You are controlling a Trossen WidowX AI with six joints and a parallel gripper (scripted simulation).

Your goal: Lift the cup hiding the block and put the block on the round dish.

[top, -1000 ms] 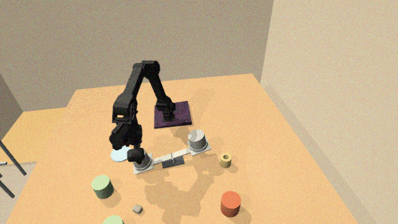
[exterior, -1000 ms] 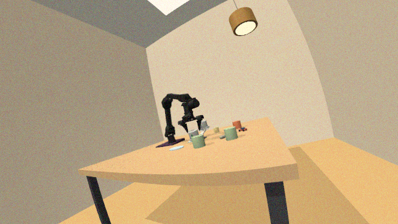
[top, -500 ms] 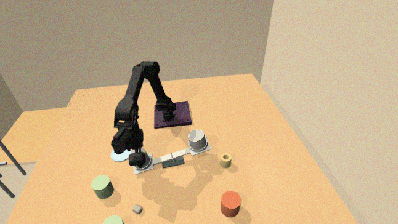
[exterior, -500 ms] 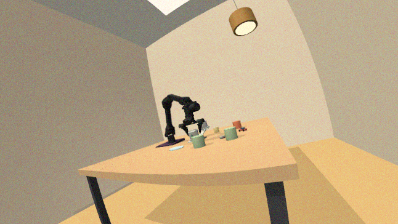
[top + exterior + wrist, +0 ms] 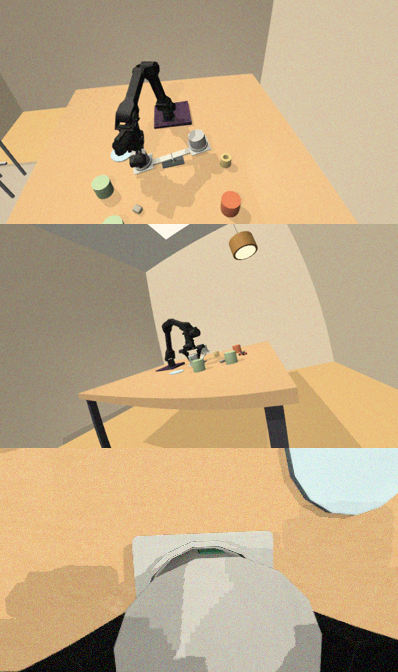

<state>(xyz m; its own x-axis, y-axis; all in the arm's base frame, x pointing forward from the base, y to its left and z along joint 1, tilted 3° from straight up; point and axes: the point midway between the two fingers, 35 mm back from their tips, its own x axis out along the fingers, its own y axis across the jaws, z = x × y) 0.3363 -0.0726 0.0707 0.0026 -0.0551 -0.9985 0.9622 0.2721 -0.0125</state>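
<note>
Right now my gripper tip is 12 cm to the left of the pale blue round dish, 8 cm past it and 4 cm above it. The rest, counted from my gripper tip: small grey pebble 20 cm ahead, 4 cm below, 3 cm to the left; then pale green block 1 cm below; then yellow ring 37 cm to the left, 2 cm below, 2 cm behind.
</note>
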